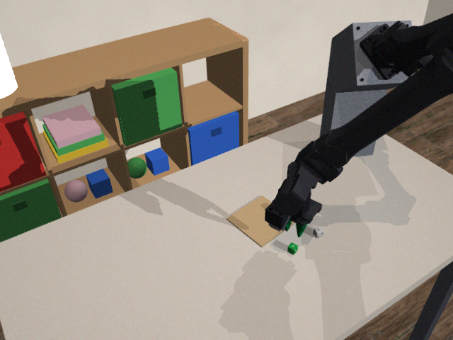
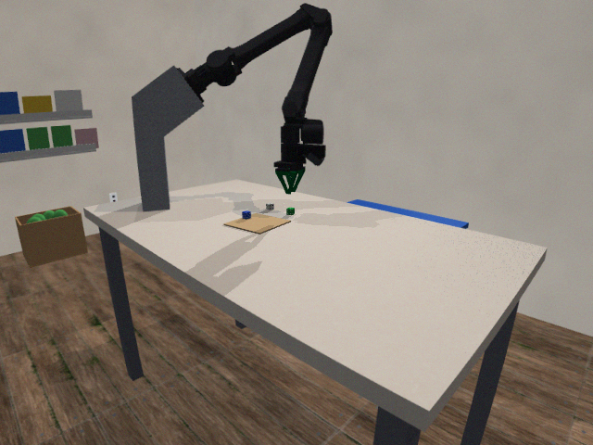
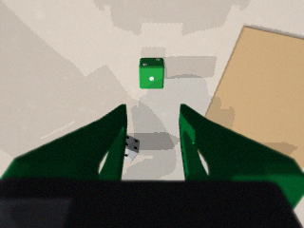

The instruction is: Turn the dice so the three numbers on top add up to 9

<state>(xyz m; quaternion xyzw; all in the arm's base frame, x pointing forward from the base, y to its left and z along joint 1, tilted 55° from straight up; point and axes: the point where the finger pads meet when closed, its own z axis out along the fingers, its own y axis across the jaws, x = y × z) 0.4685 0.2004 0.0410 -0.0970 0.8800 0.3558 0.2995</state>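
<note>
Right now the green die is 7 cm below my hand. From my hand the other things lie so: tan mat 13 cm to the right, 8 cm below, 1 cm ahead; blue die 14 cm to the right, 6 cm below, 4 cm behind; white die 9 cm behind, 7 cm below, 1 cm to the right.
</note>
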